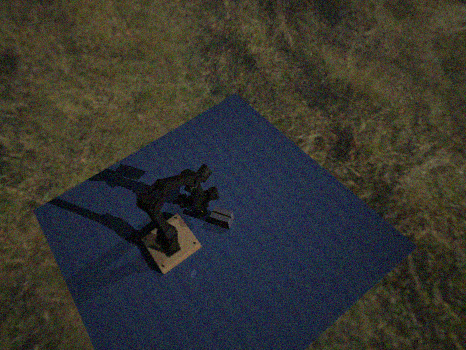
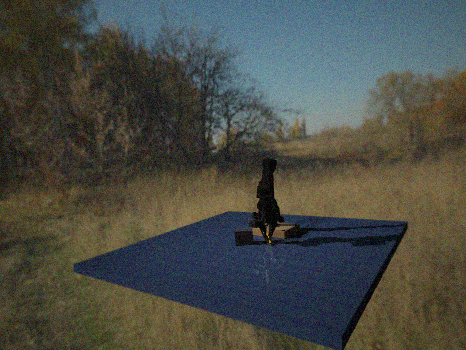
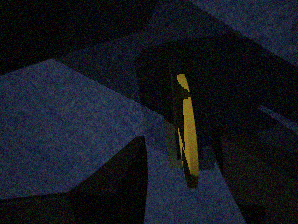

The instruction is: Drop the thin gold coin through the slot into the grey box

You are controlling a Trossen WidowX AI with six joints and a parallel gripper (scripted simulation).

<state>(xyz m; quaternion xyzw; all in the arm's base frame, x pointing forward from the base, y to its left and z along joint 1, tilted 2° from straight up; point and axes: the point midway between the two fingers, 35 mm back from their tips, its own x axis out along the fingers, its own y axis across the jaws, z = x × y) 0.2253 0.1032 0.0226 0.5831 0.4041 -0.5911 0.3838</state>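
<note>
Right now my gripper tip is right at the gold coin.
</note>
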